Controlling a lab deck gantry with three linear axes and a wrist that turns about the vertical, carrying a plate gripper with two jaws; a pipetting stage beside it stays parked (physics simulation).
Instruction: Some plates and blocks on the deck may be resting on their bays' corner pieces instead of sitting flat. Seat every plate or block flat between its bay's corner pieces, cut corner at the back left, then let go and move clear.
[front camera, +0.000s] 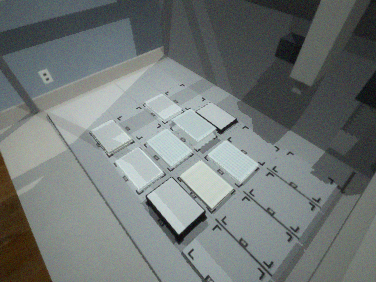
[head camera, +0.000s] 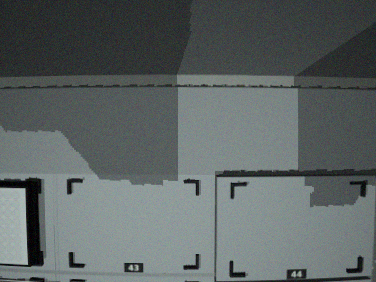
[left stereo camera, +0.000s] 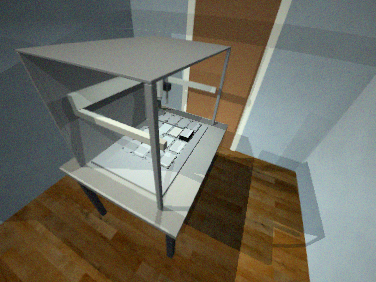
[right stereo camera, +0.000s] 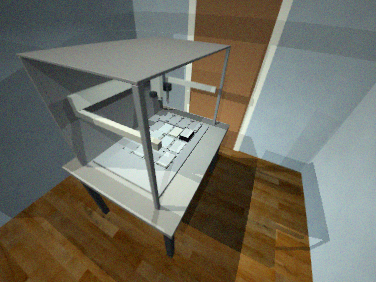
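Where they show: gripper, fingertip midpoint: (front camera: 345, 137) (left stereo camera: 162, 102) (right stereo camera: 163, 102); robot's base, origin of the base link: (front camera: 90, 133) (left stereo camera: 168, 168) (right stereo camera: 166, 168).
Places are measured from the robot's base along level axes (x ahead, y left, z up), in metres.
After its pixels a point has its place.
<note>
In the front view a black-sided block with a pale top (front camera: 176, 206) @(x 0.401, y 0.041, z 0.042 m) (left stereo camera: 186, 133) @(x 0.380, y 0.040, z 0.042 m) (right stereo camera: 186, 134) @(x 0.367, y 0.034, z 0.042 m) stands tall at the near end of the plates. Another black-edged plate (front camera: 216, 115) @(x 0.232, y 0.364, z 0.014 m) (head camera: 13, 225) @(x 0.274, y 0.365, z 0.014 m) lies at the back; part of it shows at the head view's left edge. A cream plate (front camera: 206, 184) @(x 0.398, y 0.146, z 0.014 m) lies beside the tall block. Pale plates (front camera: 162, 106) @(x 0.067, y 0.253, z 0.014 m) (front camera: 194, 125) @(x 0.235, y 0.254, z 0.042 m) (front camera: 169, 147) @(x 0.234, y 0.151, z 0.016 m) (front camera: 232, 161) @(x 0.397, y 0.254, z 0.016 m) (front camera: 111, 136) @(x 0.073, y 0.042, z 0.014 m) (front camera: 140, 169) @(x 0.240, y 0.041, z 0.014 m) lie in other bays. Small tilts and the cut corners are too blurred to tell. The gripper's jaws cannot be made out; small dark parts hang at the gantry in the stereo views.
Bays marked 43 (head camera: 133, 267) @(x 0.392, y 0.318, z 0.000 m) and 44 (head camera: 296, 274) @(x 0.556, y 0.318, z 0.015 m) show dark corner pieces and hold no plate. A pale column (front camera: 320, 45) @(x 0.457, y 0.329, z 0.352 m) stands over the deck's back right. A frame post (left stereo camera: 154, 150) @(x -0.271, y -0.108, z 0.451 m) (right stereo camera: 146, 150) @(x -0.271, y -0.108, z 0.451 m) and a gantry beam (left stereo camera: 120, 126) @(x -0.173, y 0.155, z 0.400 m) (right stereo camera: 120, 126) @(x -0.163, y 0.143, z 0.400 m) cross the stereo views.
</note>
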